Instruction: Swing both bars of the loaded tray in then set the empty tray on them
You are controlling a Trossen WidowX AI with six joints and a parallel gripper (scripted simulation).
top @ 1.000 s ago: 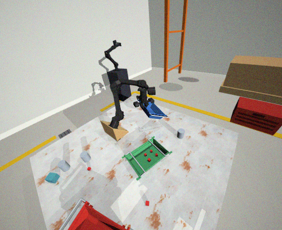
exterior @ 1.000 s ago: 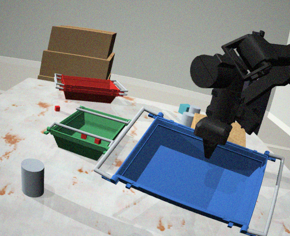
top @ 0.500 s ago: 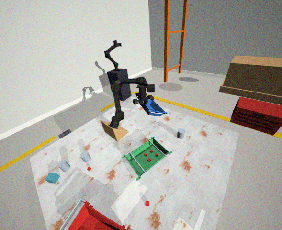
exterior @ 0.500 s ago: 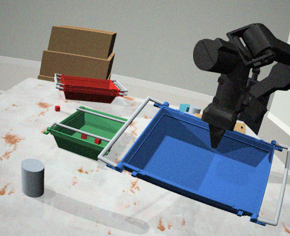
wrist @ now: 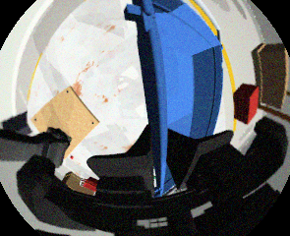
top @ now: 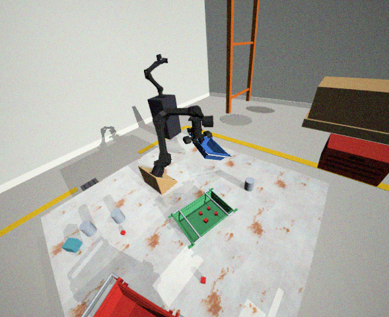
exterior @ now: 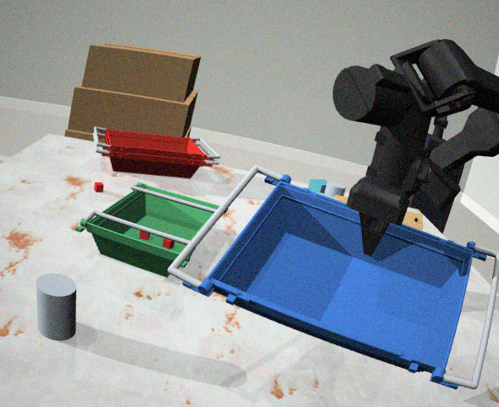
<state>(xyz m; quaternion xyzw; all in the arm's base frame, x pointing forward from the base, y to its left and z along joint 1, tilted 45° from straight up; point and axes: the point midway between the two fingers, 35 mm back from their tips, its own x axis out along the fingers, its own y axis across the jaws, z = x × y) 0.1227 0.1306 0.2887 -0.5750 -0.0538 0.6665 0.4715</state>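
Now: the blue tray 5 cm ahead of my gripper tip and 6 cm to the left of it. Round my gripper tip: teal block (25 cm behind, 82 cm to the right, 16 cm below).
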